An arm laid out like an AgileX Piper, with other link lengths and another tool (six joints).
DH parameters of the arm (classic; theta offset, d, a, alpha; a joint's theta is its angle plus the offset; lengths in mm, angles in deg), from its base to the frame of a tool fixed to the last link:
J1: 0 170.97 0 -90
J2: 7.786 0 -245.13 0
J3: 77.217 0 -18.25 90
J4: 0 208.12 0 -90
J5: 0 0 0 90
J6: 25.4 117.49 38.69 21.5
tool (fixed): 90 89.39 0 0
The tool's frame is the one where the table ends.
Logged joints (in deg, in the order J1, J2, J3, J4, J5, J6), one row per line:
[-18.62, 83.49, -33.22, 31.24, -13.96, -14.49]
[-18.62, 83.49, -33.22, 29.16, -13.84, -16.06]
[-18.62, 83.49, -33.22, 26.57, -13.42, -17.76]
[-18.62, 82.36, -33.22, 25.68, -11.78, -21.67]
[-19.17, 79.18, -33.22, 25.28, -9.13, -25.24]
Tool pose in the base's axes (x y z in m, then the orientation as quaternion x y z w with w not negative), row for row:
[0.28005, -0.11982, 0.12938, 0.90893, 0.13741, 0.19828, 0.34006]
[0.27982, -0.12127, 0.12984, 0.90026, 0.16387, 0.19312, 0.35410]
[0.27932, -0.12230, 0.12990, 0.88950, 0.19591, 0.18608, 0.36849]
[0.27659, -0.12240, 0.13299, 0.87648, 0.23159, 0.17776, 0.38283]
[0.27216, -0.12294, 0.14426, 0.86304, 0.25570, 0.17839, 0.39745]
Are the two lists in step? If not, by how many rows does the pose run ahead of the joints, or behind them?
They are in step.
